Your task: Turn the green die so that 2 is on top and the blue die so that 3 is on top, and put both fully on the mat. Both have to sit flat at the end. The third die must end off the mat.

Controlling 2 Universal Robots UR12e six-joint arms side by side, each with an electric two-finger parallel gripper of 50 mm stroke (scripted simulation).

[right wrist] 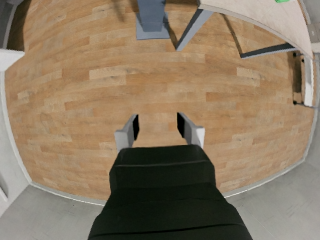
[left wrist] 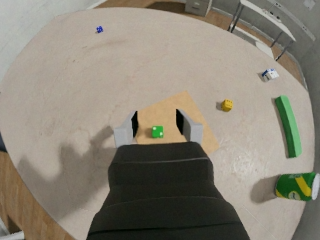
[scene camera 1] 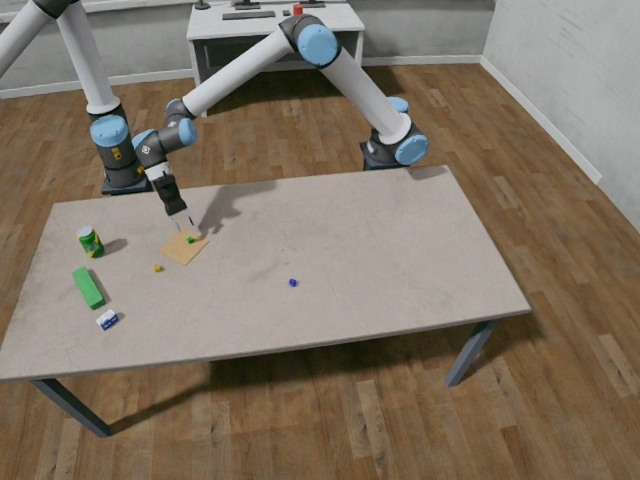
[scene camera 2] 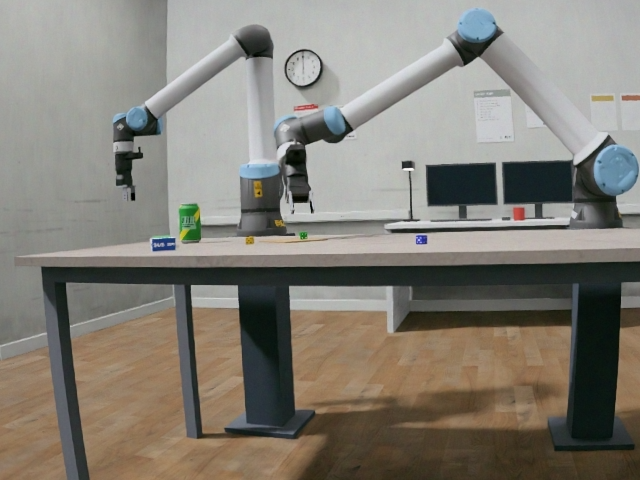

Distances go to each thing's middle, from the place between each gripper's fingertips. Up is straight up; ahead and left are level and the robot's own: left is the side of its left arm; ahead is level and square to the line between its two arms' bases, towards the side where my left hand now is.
Labels:
Right now my left hand (scene camera 2: 303, 211) is 90 mm above the tan mat (scene camera 1: 177, 248), 20 mm to the left of it and 20 mm short of it.
Right now the tan mat is 90 cm to the left of my right hand, 48 cm ahead of it and 17 cm below it.

